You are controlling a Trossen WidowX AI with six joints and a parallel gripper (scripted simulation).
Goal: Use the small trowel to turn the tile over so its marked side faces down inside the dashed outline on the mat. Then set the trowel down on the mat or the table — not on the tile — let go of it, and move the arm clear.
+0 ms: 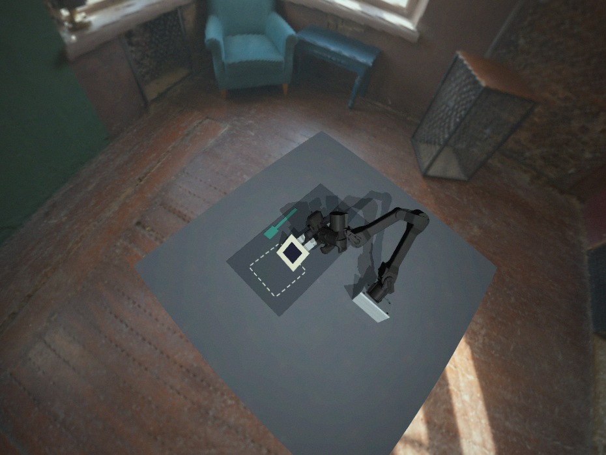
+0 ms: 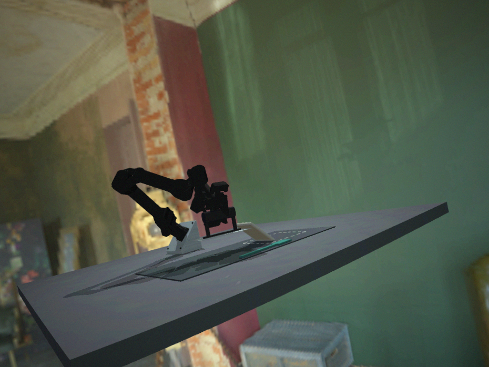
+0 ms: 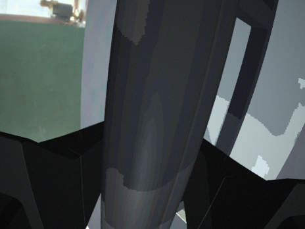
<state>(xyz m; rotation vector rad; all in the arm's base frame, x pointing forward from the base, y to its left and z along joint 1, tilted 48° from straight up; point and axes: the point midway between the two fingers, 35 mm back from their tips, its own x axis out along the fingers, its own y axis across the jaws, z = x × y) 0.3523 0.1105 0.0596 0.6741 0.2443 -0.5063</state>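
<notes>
Now: the square tile 110 mm to the left of my gripper tip, 70 mm below it and 30 mm behind it. The rest, counted from my gripper tip: dark mat: 130 mm below, 20 mm to the left.
</notes>
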